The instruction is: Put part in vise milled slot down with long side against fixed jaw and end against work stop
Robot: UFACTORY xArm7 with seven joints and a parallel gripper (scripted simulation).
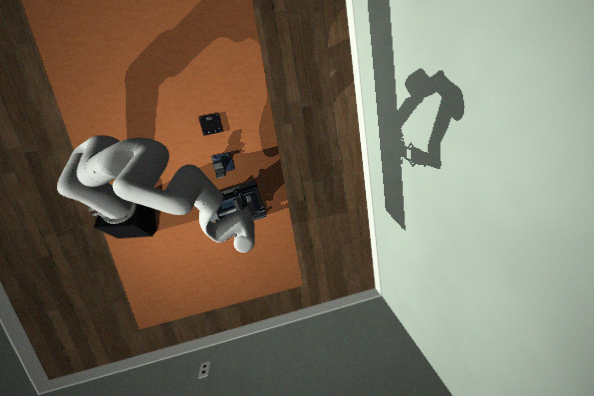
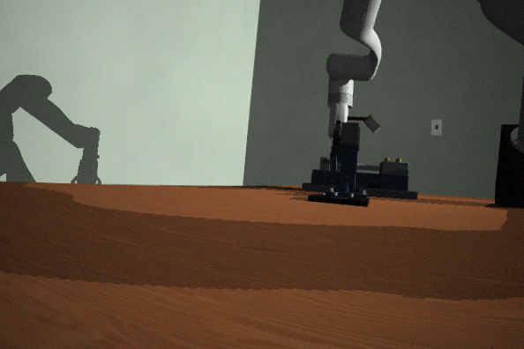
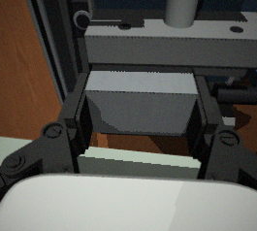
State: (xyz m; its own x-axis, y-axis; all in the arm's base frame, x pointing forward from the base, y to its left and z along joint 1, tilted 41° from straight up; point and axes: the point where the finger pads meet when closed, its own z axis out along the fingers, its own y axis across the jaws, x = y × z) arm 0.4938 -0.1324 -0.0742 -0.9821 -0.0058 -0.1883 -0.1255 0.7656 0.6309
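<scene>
The grey part lies 20 mm below my hand. Round my hand: grey jaw: 30 mm below, 30 mm behind, 20 mm to the left; then dark rail: 80 mm to the right, 70 mm below, 60 mm behind; then work stop: 70 mm to the left, 20 mm below, 10 mm behind.
</scene>
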